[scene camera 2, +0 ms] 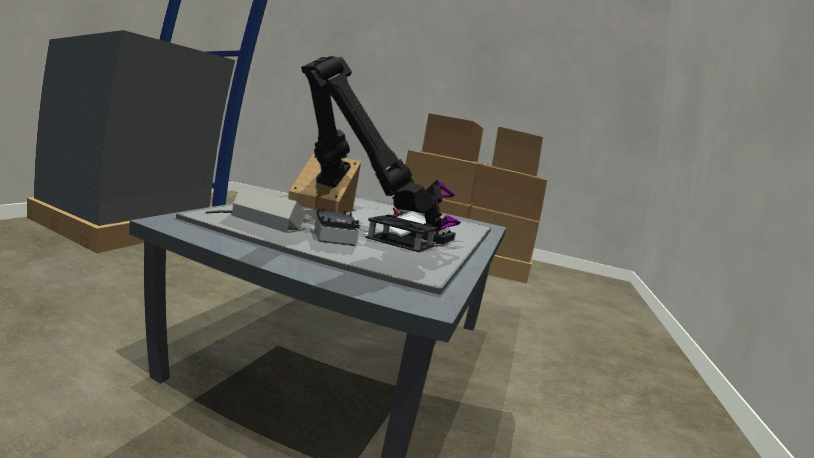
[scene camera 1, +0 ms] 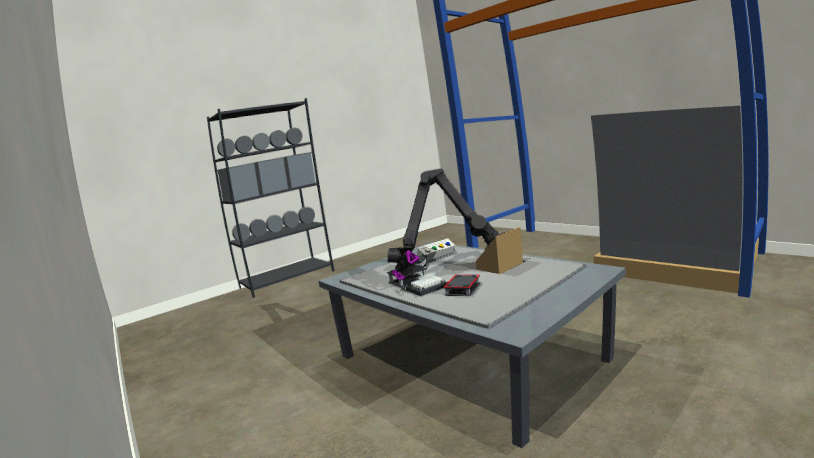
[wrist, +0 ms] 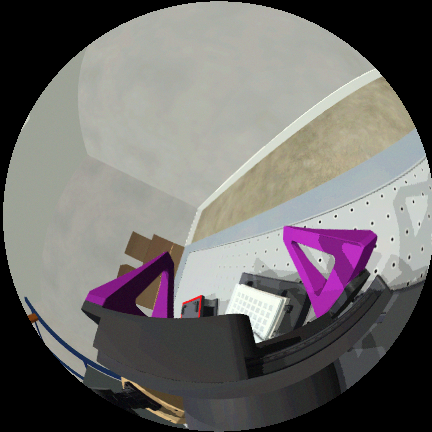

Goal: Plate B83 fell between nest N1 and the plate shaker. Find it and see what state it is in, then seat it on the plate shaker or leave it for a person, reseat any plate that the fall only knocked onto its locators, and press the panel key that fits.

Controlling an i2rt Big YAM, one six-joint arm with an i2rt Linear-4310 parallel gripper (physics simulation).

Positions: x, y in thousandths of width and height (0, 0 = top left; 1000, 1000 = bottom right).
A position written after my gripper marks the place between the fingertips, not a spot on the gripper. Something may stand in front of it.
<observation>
In view: my gripper (scene camera 2: 561, 457).
My gripper shows as well in the wrist view (wrist: 527, 571).
</observation>
